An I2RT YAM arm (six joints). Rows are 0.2 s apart.
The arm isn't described. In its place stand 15 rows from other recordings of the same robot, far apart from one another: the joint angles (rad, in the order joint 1, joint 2, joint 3, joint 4, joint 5, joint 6), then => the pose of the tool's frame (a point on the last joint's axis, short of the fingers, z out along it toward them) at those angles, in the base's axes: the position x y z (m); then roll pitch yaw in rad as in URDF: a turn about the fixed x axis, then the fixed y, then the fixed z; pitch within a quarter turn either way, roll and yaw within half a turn.
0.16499, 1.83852, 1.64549, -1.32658, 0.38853, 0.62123 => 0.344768 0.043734 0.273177 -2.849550 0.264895 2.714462
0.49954, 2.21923, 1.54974, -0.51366, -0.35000, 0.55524 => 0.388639 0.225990 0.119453 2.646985 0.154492 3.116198
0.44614, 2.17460, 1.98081, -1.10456, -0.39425, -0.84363 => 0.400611 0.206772 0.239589 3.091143 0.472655 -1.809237
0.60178, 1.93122, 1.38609, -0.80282, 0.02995, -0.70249 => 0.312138 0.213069 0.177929 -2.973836 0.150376 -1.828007
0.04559, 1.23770, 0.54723, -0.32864, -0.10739, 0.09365 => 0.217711 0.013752 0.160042 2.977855 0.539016 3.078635
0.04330, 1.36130, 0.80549, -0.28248, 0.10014, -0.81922 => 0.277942 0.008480 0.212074 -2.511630 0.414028 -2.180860
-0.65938, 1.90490, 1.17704, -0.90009, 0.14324, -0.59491 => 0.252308 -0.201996 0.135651 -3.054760 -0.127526 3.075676
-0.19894, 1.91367, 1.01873, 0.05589, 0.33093, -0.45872 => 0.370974 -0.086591 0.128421 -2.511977 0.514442 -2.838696
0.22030, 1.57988, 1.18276, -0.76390, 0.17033, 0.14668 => 0.308703 0.062946 0.238011 -3.036251 0.429976 -3.080427
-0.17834, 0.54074, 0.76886, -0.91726, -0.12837, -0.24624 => 0.102284 -0.013806 0.293747 -2.970160 0.876268 -2.932594
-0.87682, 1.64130, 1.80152, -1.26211, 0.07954, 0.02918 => 0.202731 -0.248077 0.377494 -3.076836 0.471010 2.232129
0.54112, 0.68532, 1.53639, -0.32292, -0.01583, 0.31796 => 0.022549 0.014209 0.559607 0.480206 0.966566 1.123736
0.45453, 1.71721, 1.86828, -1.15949, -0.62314, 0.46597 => 0.302256 0.170823 0.383805 2.360840 0.257365 -3.073911
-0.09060, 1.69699, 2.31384, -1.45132, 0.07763, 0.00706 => 0.290450 -0.029159 0.484941 -3.070347 0.736851 3.041488
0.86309, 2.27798, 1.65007, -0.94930, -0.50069, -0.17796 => 0.262888 0.333562 0.113594 2.646575 0.078743 -2.122090
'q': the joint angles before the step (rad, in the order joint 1, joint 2, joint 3, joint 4, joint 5, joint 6). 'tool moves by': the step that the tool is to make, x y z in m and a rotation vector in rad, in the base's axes. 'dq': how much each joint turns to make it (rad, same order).
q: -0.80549, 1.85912, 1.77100, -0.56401, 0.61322, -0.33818
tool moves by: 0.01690, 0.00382, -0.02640, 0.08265, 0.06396, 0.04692
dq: 0.03281, 0.05379, -0.00037, -0.04998, -0.01908, 0.00076
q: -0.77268, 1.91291, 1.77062, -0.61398, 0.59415, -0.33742
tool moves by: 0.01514, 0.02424, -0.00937, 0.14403, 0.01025, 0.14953
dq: 0.05533, 0.00000, 0.00000, -0.10530, -0.13657, 0.00002
